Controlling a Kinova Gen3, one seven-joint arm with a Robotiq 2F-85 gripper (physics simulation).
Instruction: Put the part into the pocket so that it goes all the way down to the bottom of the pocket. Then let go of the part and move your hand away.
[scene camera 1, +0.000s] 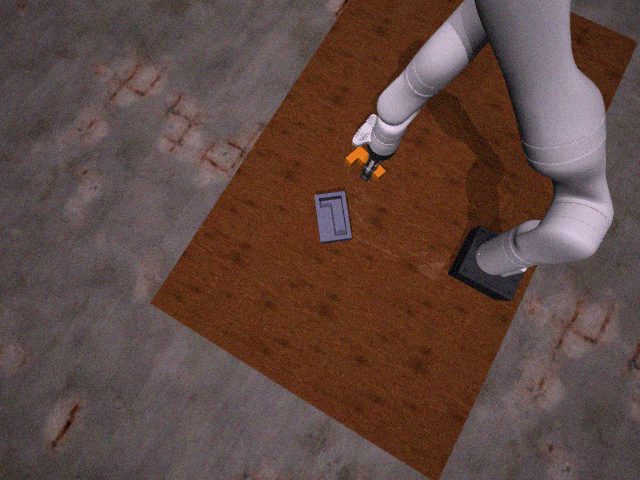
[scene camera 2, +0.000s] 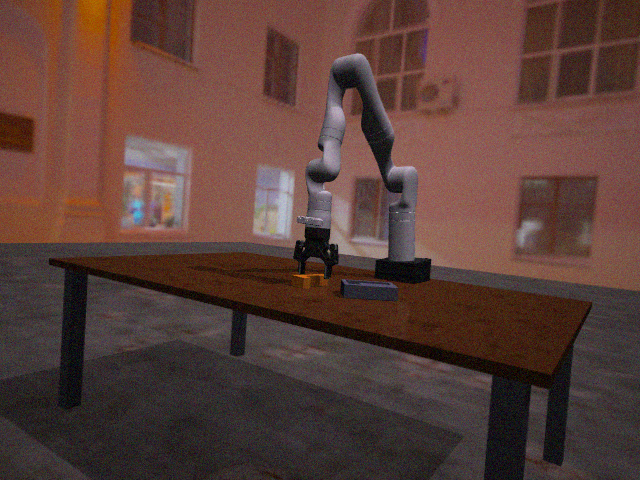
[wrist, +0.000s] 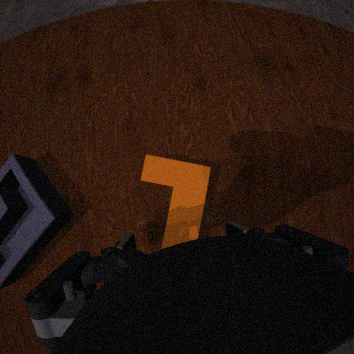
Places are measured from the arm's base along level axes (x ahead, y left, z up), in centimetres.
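Pixels of known places: gripper, between the fingertips: (scene camera 1: 373, 165) (scene camera 2: 313, 277) (wrist: 181, 239); arm's base, origin of its link: (scene camera 1: 493, 258) (scene camera 2: 401, 259).
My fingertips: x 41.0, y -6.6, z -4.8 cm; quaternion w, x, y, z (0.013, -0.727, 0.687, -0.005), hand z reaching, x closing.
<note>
For each thing: its top centre in the pictures, then the offset to it from my fingertips. Level surfaces: height alone.
- orange L-shaped part, centre of its top: (wrist: 166, 220) (scene camera 2: 313, 275) (scene camera 1: 365, 164) dz +0.6, dx +1.9, dy +1.3 cm
- blue-grey block, centre of its top: (scene camera 2: 368, 283) (scene camera 1: 332, 215) dz +1.3, dx +1.3, dy +19.9 cm
- wooden table, height of its surface: dz -2.3 cm
The orange L-shaped part (scene camera 1: 356, 155) (scene camera 2: 305, 281) (wrist: 189, 182) lies flat on the table, outside the pocket block. My gripper (scene camera 1: 368, 170) (scene camera 2: 314, 272) (wrist: 181, 239) is open and points down low over the part's long arm. Its fingertips stand apart on either side of that arm in the wrist view, with nothing held. The far end of the part is hidden under the gripper body in the wrist view. The blue-grey block (scene camera 1: 325, 226) (scene camera 2: 369, 292) (wrist: 37, 220) with the L-shaped pocket stands beside the part, apart from it. Its pocket is empty.
The wooden table (scene camera 1: 310, 320) (scene camera 2: 465, 325) (wrist: 165, 85) carries the block and part. The black robot base (scene camera 1: 483, 266) (scene camera 2: 403, 270) stands near one long edge of the table. The arm's shadow falls across the table beside the gripper.
</note>
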